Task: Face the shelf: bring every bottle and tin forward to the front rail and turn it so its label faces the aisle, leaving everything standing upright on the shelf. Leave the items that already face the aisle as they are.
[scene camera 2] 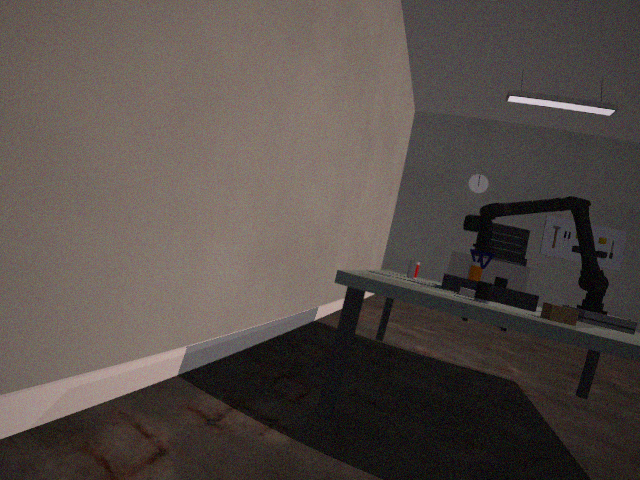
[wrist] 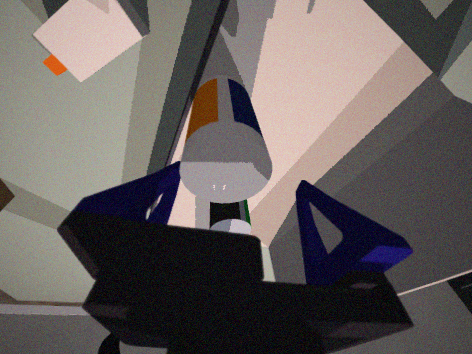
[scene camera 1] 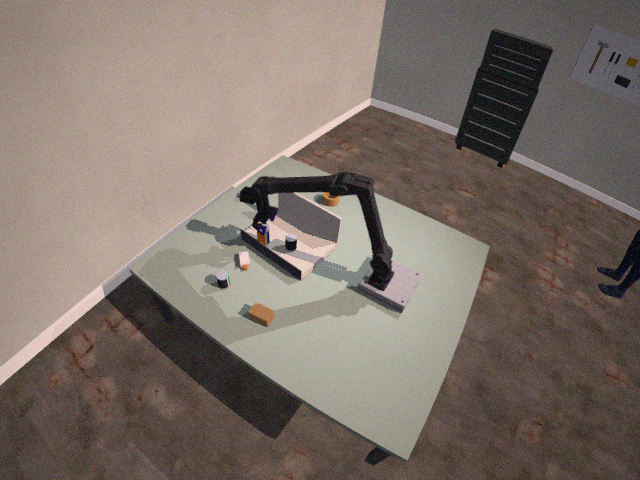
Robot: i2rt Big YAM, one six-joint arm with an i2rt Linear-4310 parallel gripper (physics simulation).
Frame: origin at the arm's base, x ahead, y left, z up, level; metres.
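Seen in the pictures: gripper, fingertip midpoint: point(scene camera 2: 479, 267) point(wrist: 241, 177) point(scene camera 1: 267, 227); arm's base, link origin: point(scene camera 2: 591, 311) point(scene camera 1: 380, 278).
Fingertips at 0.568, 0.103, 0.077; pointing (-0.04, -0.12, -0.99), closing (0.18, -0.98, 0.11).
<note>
Offsets run from my fingertips to a thing's middle, as dx, dy, dz. "spot": to the spot under its first point. Level surfaces: height alone.
The shelf point(scene camera 1: 309, 219) point(scene camera 2: 516, 300) point(wrist: 320, 65) is a pale tray with a tall grey back and a low front rail. An orange, white and blue tin with a grey top @(spot: -0.006, +0.039, -0.023) point(scene camera 1: 263, 236) point(scene camera 2: 475, 273) point(wrist: 224, 167) stands upright close behind the front rail. A smaller black tin with a pale lid @(-0.116, -0.034, -0.057) point(scene camera 1: 291, 242) point(scene camera 2: 500, 282) point(wrist: 224, 213) stands upright on the shelf, nearer the robot base; a green strip shows on its side in the wrist view. My gripper point(scene camera 1: 265, 224) point(scene camera 2: 481, 261) point(wrist: 241, 177) is open, pointing down at the orange-and-blue tin's top, nearer its left finger in the wrist view.
On the table @(dz -0.130) point(scene camera 1: 361, 356), a black tin with a green strip @(+0.015, +0.310, -0.095) point(scene camera 1: 222, 279), a white box with an orange tip @(+0.024, +0.153, -0.116) point(scene camera 1: 244, 258) point(wrist: 90, 37) and an orange block @(-0.232, +0.345, -0.105) point(scene camera 1: 261, 314) point(scene camera 2: 559, 313) lie outside the rail. An orange ring @(-0.064, -0.505, -0.105) point(scene camera 1: 330, 202) is behind the shelf. A red object @(+0.295, -0.257, -0.082) point(scene camera 2: 416, 270) stands farther left.
</note>
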